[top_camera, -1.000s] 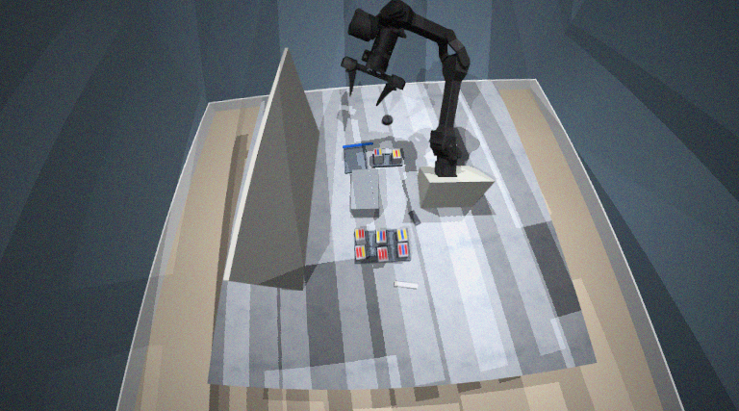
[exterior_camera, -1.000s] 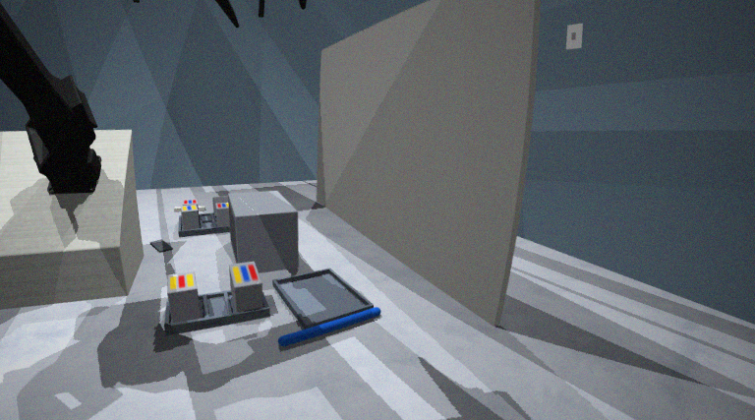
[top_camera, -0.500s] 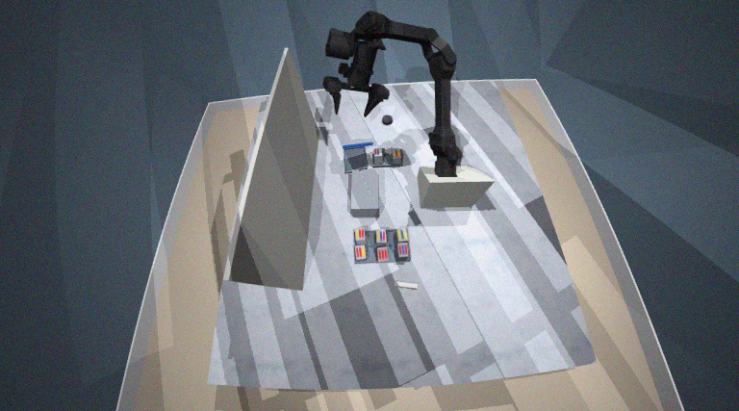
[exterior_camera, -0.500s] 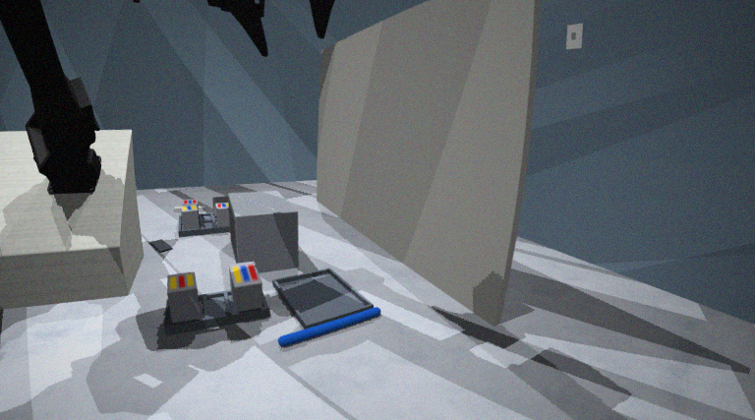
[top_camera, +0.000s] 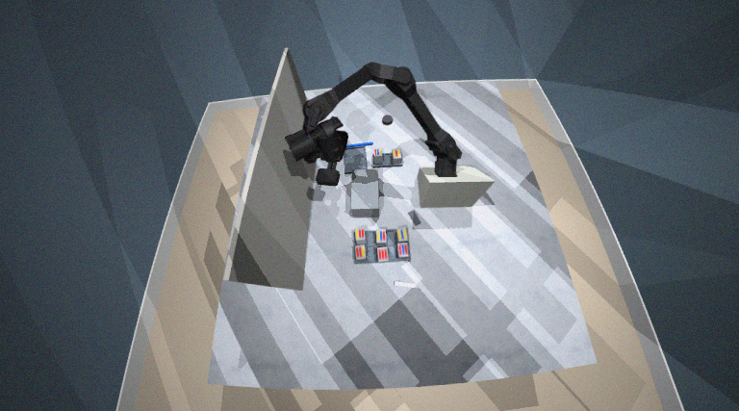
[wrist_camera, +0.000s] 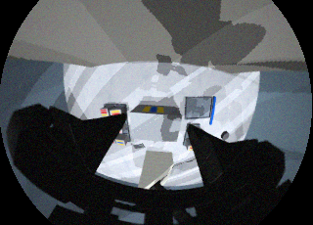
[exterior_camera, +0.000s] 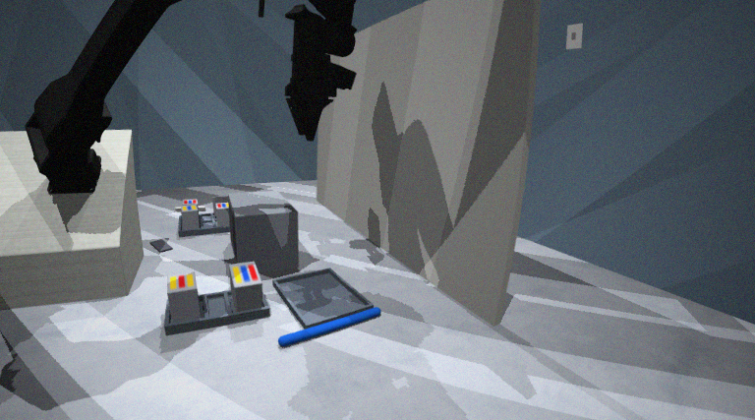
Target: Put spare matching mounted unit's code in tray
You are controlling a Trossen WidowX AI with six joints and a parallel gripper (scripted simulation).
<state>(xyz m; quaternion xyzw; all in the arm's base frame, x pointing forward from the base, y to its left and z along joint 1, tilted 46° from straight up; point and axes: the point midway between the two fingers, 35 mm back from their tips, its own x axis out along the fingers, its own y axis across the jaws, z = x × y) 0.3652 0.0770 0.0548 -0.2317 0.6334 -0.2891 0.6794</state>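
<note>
Right now the grey spare is 22 cm behind my gripper tip, 17 cm to the left of it and 17 cm below it. The rest, counted from my gripper tip: beige wall panel 15 cm ahead, 1 cm to the left, 1 cm above; grey mounted unit 16 cm below, 8 cm behind, 2 cm to the left; dark tray 21 cm below, 18 cm to the right, 3 cm behind.
</note>
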